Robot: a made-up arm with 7 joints. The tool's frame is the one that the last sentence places.
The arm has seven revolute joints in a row. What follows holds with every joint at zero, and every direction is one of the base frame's.
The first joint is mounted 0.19 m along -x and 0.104 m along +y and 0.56 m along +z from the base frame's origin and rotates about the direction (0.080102, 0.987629, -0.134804), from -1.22 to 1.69 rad.
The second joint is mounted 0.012 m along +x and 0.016 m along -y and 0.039 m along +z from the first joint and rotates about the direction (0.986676, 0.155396, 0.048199), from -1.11 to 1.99 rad.
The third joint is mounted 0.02 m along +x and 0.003 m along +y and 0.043 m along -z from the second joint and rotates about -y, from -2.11 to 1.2 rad.
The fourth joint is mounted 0.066 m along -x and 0.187 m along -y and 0.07 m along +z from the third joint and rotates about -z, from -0.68 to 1 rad.
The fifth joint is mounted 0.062 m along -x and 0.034 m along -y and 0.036 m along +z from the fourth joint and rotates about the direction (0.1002, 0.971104, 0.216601), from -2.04 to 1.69 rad.
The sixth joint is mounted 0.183 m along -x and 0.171 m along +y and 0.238 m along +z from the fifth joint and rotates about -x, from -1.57 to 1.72 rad.
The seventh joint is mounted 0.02 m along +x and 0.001 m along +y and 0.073 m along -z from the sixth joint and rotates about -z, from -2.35 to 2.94 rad.
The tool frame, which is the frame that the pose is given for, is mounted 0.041 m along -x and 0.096 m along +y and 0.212 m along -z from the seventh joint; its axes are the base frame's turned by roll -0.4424, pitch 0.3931 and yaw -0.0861 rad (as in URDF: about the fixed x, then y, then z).
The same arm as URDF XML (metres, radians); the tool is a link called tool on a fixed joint. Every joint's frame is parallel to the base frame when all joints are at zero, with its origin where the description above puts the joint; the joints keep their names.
<robot name="arm">
<link name="base"/>
<link name="link1"/>
<link name="link2"/>
<link name="link3"/>
<link name="link4"/>
<link name="link5"/>
<link name="link6"/>
<link name="link7"/>
<link name="tool"/>
<joint name="joint 1" type="revolute"><parent link="base"/><child link="link1"/><origin xyz="-0.1900 0.1040 0.5600" rpy="0.0000 0.0000 0.0000"/><axis xyz="0.080102 0.987629 -0.134804"/><limit lower="-1.2200" upper="1.6900"/></joint>
<joint name="joint 2" type="revolute"><parent link="link1"/><child link="link2"/><origin xyz="0.0120 -0.0160 0.0390" rpy="0.0000 0.0000 0.0000"/><axis xyz="0.986676 0.155396 0.048199"/><limit lower="-1.1100" upper="1.9900"/></joint>
<joint name="joint 3" type="revolute"><parent link="link2"/><child link="link3"/><origin xyz="0.0200 0.0030 -0.0430" rpy="0.0000 0.0000 0.0000"/><axis xyz="0 -1 0"/><limit lower="-2.1100" upper="1.2000"/></joint>
<joint name="joint 4" type="revolute"><parent link="link3"/><child link="link4"/><origin xyz="-0.0660 -0.1870 0.0700" rpy="0.0000 0.0000 0.0000"/><axis xyz="0 0 -1"/><limit lower="-0.6800" upper="1.0000"/></joint>
<joint name="joint 5" type="revolute"><parent link="link4"/><child link="link5"/><origin xyz="-0.0620 -0.0340 0.0360" rpy="0.0000 0.0000 0.0000"/><axis xyz="0.1002 0.971104 0.216601"/><limit lower="-2.0400" upper="1.6900"/></joint>
<joint name="joint 6" type="revolute"><parent link="link5"/><child link="link6"/><origin xyz="-0.1830 0.1710 0.2380" rpy="0.0000 0.0000 0.0000"/><axis xyz="-1 0 0"/><limit lower="-1.5700" upper="1.7200"/></joint>
<joint name="joint 7" type="revolute"><parent link="link6"/><child link="link7"/><origin xyz="0.0200 0.0010 -0.0730" rpy="0.0000 0.0000 0.0000"/><axis xyz="0 0 -1"/><limit lower="-2.3500" upper="2.9400"/></joint>
<joint name="tool_fixed" type="fixed"><parent link="link7"/><child link="tool"/><origin xyz="-0.0410 0.0960 -0.2120" rpy="-0.4424 0.3931 -0.0861"/></joint>
</robot>

